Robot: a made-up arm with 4 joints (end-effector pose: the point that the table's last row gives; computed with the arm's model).
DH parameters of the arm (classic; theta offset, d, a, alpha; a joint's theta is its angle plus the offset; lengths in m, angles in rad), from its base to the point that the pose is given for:
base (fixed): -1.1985 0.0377 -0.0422 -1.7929
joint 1: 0 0.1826 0.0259 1.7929
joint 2: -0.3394 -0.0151 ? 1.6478
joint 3: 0 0.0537 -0.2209 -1.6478
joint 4: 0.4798 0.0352 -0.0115 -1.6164
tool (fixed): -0.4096 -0.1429 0 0
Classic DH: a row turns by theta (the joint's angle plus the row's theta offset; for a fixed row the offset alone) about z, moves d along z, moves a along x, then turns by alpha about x.
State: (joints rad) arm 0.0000 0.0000 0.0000 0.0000
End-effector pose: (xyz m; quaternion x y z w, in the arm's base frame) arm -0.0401 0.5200 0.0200 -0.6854 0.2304 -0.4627 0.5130
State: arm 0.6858 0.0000 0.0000 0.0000
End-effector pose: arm 0.0598 0.4372 0.2986 -0.5269 0.4702 -0.3216 0.6308
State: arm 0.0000 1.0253 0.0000 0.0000
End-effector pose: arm -0.3200 0.1373 0.0200 -0.7103 -0.1354 -0.1516 0.6740
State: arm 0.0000 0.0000 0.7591 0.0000
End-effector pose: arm -0.0299 0.5106 -0.1076 -0.8138 0.0565 -0.5377 0.2131
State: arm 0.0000 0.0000 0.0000 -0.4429
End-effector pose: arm -0.0532 0.5816 0.0200 -0.6180 0.3753 -0.5640 0.3988
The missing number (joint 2, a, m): -0.2812
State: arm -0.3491 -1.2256 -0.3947 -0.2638
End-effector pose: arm 0.4664 0.4771 0.0226 -0.2338 0.5139 -0.7892 0.2417
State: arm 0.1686 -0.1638 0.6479 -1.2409
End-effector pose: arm 0.1157 0.6874 -0.0968 0.4191 -0.4514 0.7848 0.0685
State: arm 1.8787 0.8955 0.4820 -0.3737
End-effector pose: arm -0.1663 0.0626 0.4127 -0.2154 0.5482 -0.2286 0.7751
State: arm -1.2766 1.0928 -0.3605 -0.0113
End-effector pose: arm -0.2820 -0.0366 -0.0519 -0.9269 -0.2899 -0.0338 0.2360
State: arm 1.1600 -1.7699 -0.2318 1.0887
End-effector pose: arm 0.4775 0.0590 -0.1600 -0.3224 0.7943 -0.3162 0.4064
